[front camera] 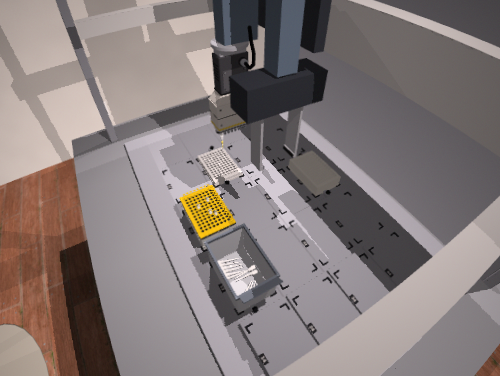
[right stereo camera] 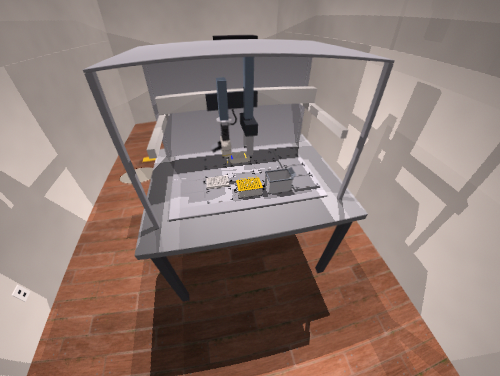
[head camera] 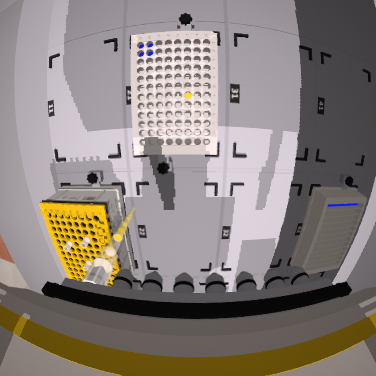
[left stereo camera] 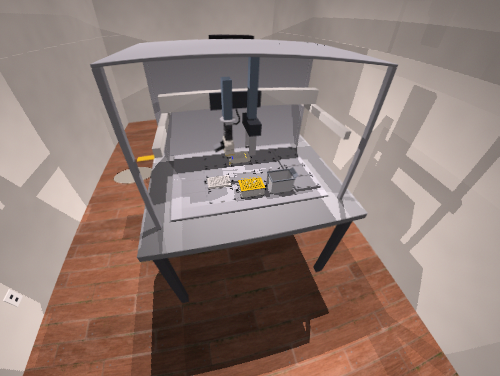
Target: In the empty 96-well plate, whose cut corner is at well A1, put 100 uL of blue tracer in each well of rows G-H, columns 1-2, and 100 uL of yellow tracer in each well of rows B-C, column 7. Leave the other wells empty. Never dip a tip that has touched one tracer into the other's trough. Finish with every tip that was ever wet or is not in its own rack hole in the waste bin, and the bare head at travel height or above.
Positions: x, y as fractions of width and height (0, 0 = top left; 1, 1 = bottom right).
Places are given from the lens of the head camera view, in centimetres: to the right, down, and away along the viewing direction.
pipette tip (head camera: 0.26, 0.72): -3, 2, 5
